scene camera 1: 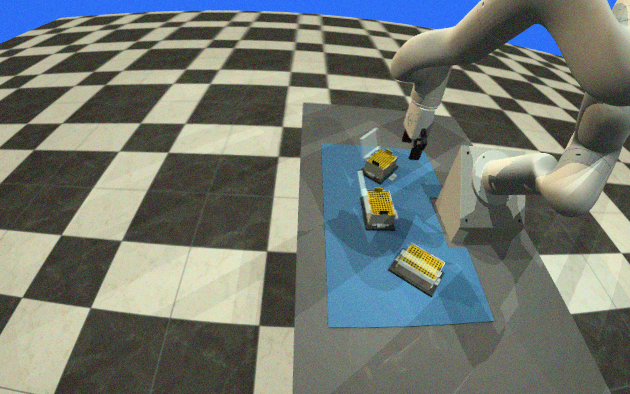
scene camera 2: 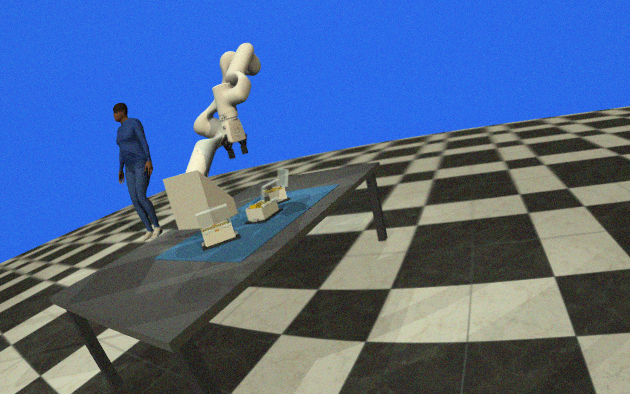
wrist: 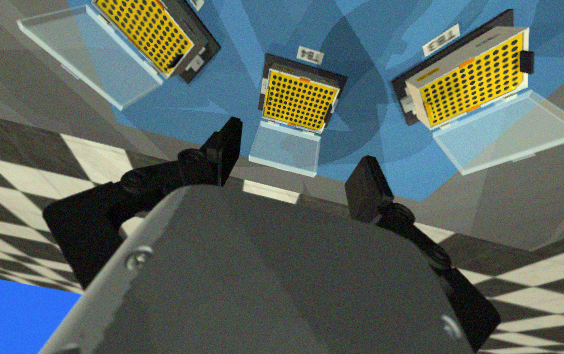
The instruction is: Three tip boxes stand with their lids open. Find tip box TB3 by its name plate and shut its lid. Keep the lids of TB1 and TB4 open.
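TB3 (scene camera 1: 413,279) (scene camera 2: 219,234) (wrist: 472,82) is at the right in the wrist view and nearest in both scene views. Its name plate (wrist: 441,40) reads TB3, and its clear lid (scene camera 2: 212,215) (wrist: 500,132) stands open. TB4 (scene camera 1: 380,204) (scene camera 2: 262,212) (wrist: 300,97) is the middle box, lid open. TB1 (scene camera 1: 378,171) (scene camera 2: 277,193) (wrist: 145,37) is the remaining box, farthest in the scene views, lid open; its plate is cut off in the wrist view. My gripper (scene camera 1: 412,145) (scene camera 2: 238,153) (wrist: 298,154) is open and empty, high above the table's far part, away from TB3.
The boxes stand on a blue mat (scene camera 1: 360,300) (scene camera 2: 185,252) on a grey table (scene camera 1: 350,360) (scene camera 2: 125,295). The robot's base block (scene camera 1: 465,195) (scene camera 2: 187,200) stands beside the mat. A person in blue (scene camera 2: 134,145) stands behind the table in scene camera 2.
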